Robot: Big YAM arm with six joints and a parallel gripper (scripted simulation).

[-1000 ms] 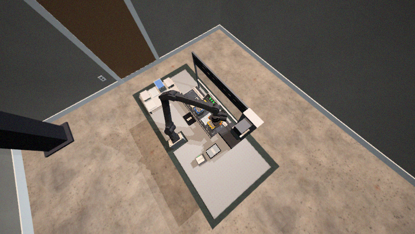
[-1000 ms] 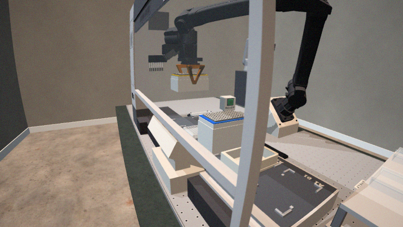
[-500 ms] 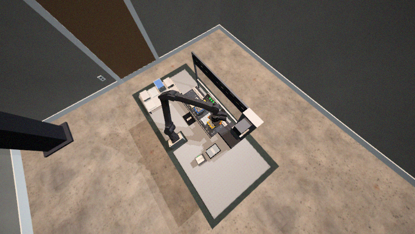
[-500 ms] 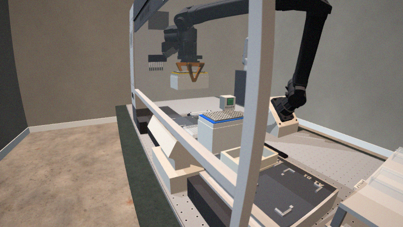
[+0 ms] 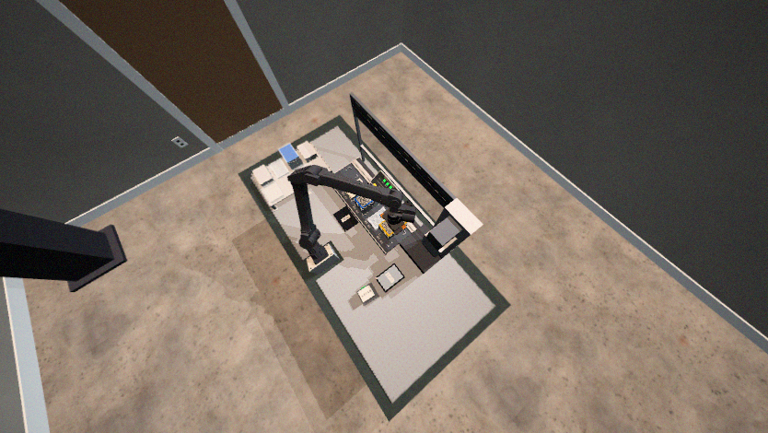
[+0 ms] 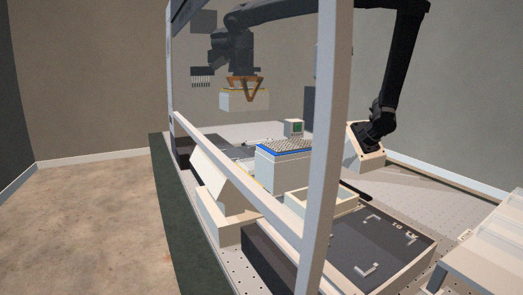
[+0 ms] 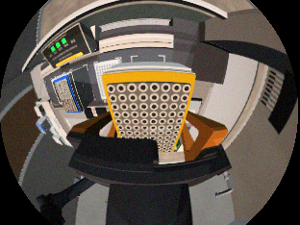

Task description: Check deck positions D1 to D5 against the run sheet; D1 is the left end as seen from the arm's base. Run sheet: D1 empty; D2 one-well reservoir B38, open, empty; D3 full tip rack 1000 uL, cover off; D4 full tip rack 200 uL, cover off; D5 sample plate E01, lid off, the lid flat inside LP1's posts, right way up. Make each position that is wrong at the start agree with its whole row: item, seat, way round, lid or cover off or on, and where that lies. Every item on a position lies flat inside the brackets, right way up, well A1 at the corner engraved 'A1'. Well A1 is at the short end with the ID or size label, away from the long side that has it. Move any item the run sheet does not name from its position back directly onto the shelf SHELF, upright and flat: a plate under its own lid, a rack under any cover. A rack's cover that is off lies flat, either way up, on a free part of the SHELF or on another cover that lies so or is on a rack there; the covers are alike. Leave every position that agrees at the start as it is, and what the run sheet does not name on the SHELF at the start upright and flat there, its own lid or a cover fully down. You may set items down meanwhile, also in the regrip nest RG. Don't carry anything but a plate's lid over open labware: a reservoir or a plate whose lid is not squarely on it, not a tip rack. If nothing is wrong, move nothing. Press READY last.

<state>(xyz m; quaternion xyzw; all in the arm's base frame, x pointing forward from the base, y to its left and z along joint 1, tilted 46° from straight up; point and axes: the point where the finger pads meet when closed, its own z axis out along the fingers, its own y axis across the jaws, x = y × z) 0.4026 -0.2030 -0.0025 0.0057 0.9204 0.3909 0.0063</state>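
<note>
Now: hand 10 mm past the yellow-rimmed tip rack, 10 mm to the left of it and 10 mm below it. Also, from my hand: white sample plate: 130 mm to the left, 170 mm below; frame bar: 190 mm ahead, 200 mm to the left, 60 mm below; blue-rimmed tip rack: 10 mm behind, 250 mm to the left, 110 mm below.
</note>
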